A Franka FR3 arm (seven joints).
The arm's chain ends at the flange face. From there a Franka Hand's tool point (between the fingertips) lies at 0.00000 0.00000 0.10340 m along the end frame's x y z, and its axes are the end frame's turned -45 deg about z.
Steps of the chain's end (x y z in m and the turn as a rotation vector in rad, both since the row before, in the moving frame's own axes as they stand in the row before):
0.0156 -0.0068 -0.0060 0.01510 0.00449 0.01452
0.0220 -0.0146 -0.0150 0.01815 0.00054 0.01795
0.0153 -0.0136 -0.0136 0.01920 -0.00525 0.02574
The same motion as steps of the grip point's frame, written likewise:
0.0173 0.0055 -0.0060 0.00750 0.01385 0.01452
0.0273 0.0040 -0.0150 0.01245 0.01322 0.01795
0.0215 -0.0006 -0.0136 0.01729 0.00986 0.02574

